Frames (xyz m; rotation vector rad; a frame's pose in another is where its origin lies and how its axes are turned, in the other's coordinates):
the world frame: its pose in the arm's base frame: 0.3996 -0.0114 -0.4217 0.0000 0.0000 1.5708
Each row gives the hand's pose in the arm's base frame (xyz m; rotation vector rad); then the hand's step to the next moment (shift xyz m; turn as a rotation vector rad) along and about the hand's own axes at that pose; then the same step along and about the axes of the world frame.
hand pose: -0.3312 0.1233 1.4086 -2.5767 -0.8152 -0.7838
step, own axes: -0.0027 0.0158 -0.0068 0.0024 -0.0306 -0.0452
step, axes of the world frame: -0.0166 -0.0050 0.0016 0.0046 0.0351 0.0416
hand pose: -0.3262 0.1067 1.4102 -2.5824 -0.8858 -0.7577
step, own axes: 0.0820 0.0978 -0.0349 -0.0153 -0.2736 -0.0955
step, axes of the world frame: -0.0509 -0.1040 0.0641 0.1592 0.2211 0.0999
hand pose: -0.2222 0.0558 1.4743 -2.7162 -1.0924 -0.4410
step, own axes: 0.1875 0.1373 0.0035 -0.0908 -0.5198 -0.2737
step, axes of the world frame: 0.0239 -0.2252 0.0523 0.2374 0.4813 0.2557
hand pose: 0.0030 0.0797 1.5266 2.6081 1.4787 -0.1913
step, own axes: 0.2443 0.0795 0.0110 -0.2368 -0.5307 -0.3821
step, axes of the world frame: 0.1633 -0.1924 -0.0497 0.1397 0.5604 0.3875
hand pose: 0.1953 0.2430 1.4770 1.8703 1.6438 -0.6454
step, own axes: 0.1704 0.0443 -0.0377 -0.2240 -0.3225 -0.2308
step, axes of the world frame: 0.1447 -0.0660 -0.0843 0.0262 0.3511 0.2889
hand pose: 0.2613 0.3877 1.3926 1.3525 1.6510 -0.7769
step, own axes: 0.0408 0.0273 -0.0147 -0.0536 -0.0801 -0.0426
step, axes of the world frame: 0.0372 -0.0208 -0.0284 -0.0053 0.0841 0.0633
